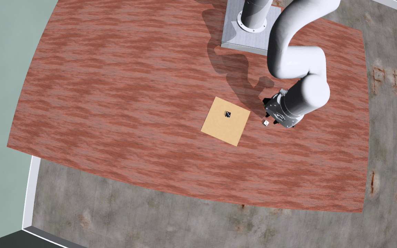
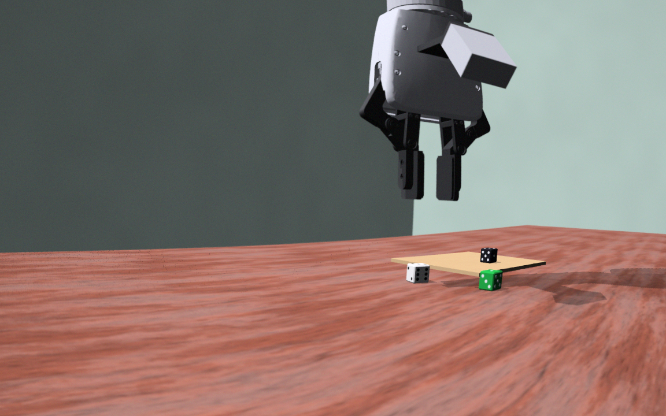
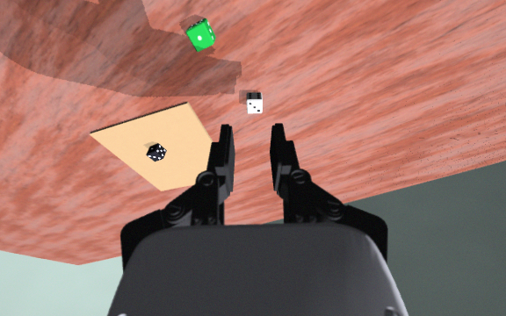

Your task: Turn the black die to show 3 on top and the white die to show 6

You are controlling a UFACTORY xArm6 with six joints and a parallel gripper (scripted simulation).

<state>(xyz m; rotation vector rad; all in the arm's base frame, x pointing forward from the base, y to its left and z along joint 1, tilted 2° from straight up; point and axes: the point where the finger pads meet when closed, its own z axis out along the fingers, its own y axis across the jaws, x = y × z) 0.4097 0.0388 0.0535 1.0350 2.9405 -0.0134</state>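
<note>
Now: the white die 9 cm below my hand and 1 cm ahead of it. Round my hand: green die (9 cm below, 7 cm behind); then tan mat (15 cm to the right, 9 cm below); then black die (15 cm to the right, 8 cm below, 2 cm behind).
</note>
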